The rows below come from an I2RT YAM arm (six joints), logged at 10 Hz.
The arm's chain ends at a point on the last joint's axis. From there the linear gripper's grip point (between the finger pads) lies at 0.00 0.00 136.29 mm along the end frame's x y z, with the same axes.
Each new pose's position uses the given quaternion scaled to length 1; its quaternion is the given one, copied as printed.
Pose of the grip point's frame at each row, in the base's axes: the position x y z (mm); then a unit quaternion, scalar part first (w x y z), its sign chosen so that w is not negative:
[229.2 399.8 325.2 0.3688 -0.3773 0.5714 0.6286]
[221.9 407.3 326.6 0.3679 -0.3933 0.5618 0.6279]
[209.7 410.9 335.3 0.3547 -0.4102 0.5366 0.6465]
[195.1 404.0 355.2 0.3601 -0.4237 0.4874 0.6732]
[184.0 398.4 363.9 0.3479 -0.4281 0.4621 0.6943]
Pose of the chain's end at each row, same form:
[236.4 264.0 316.7 0.3688 -0.3773 0.5714 0.6286]
[232.9 271.7 318.5 0.3679 -0.3933 0.5618 0.6279]
[230.1 276.7 323.4 0.3547 -0.4102 0.5366 0.6465]
[225.0 273.0 332.6 0.3601 -0.4237 0.4874 0.6732]
[221.2 270.3 335.8 0.3479 -0.4281 0.4621 0.6943]

